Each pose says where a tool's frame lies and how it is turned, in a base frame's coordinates. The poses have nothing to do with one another.
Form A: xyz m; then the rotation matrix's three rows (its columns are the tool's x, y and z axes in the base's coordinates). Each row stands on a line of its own.
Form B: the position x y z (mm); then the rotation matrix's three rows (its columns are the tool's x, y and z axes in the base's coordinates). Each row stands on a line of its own. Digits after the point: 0 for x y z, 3 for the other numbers.
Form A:
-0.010 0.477 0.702
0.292 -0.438 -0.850
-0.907 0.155 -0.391
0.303 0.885 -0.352
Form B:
-10 477 702
0.292 -0.438 -0.850
-0.907 0.155 -0.391
0.303 0.885 -0.352

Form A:
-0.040 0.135 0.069
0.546 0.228 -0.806
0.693 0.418 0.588
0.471 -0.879 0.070
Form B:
-40 135 69
0.546 0.228 -0.806
0.693 0.418 0.588
0.471 -0.879 0.070

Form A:
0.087 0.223 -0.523
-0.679 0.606 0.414
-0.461 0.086 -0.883
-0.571 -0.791 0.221
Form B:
87 223 -523
-0.679 0.606 0.414
-0.461 0.086 -0.883
-0.571 -0.791 0.221

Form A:
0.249 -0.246 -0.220
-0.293 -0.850 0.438
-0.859 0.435 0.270
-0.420 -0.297 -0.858
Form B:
249 -246 -220
-0.293 -0.850 0.438
-0.859 0.435 0.270
-0.420 -0.297 -0.858

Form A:
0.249 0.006 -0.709
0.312 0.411 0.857
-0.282 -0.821 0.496
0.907 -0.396 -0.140
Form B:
249 6 -709
0.312 0.411 0.857
-0.282 -0.821 0.496
0.907 -0.396 -0.140

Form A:
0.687 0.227 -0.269
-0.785 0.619 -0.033
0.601 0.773 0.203
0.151 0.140 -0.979
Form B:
687 227 -269
-0.785 0.619 -0.033
0.601 0.773 0.203
0.151 0.140 -0.979

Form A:
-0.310 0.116 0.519
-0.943 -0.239 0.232
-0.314 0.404 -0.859
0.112 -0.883 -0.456
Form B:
-310 116 519
-0.943 -0.239 0.232
-0.314 0.404 -0.859
0.112 -0.883 -0.456

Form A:
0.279 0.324 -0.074
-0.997 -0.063 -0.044
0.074 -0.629 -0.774
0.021 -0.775 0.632
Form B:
279 324 -74
-0.997 -0.063 -0.044
0.074 -0.629 -0.774
0.021 -0.775 0.632

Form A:
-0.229 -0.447 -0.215
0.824 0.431 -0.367
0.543 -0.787 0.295
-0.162 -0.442 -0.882
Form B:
-229 -447 -215
0.824 0.431 -0.367
0.543 -0.787 0.295
-0.162 -0.442 -0.882

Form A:
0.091 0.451 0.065
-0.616 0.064 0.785
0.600 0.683 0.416
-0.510 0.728 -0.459
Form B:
91 451 65
-0.616 0.064 0.785
0.600 0.683 0.416
-0.510 0.728 -0.459

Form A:
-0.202 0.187 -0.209
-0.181 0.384 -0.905
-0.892 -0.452 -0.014
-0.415 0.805 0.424
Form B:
-202 187 -209
-0.181 0.384 -0.905
-0.892 -0.452 -0.014
-0.415 0.805 0.424

